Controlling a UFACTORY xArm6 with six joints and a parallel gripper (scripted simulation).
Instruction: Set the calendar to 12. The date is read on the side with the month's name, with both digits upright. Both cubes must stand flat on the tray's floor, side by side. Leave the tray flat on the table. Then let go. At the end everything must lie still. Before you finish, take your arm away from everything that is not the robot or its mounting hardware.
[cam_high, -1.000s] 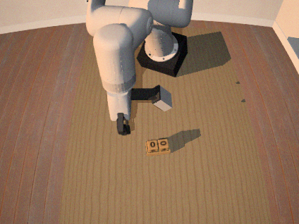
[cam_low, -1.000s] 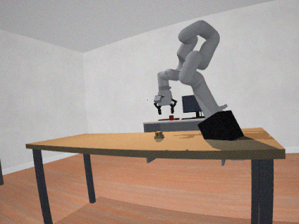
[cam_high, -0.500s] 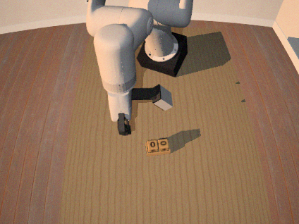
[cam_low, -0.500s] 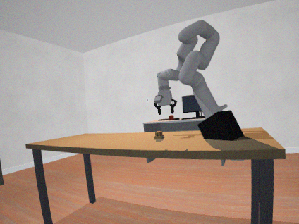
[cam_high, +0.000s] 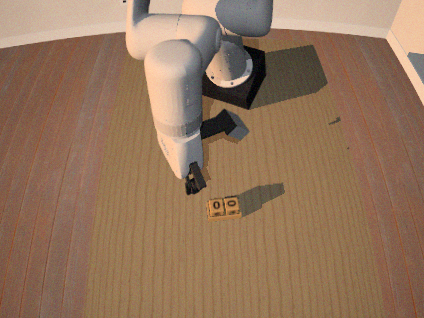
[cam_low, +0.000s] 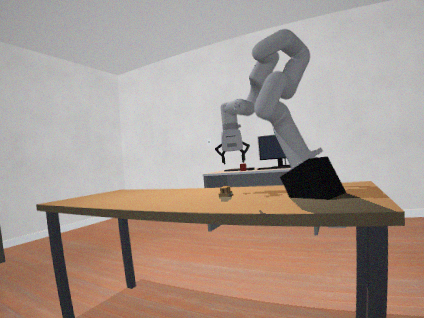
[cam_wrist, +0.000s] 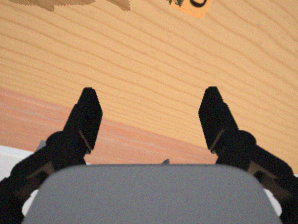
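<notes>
Now: hand 13 cm above the number cube, 9 cm to the right of it and 3 cm short of it. Also, from my hand: tray 14 cm below, 8 cm to the left, 3 cm ahead.
</notes>
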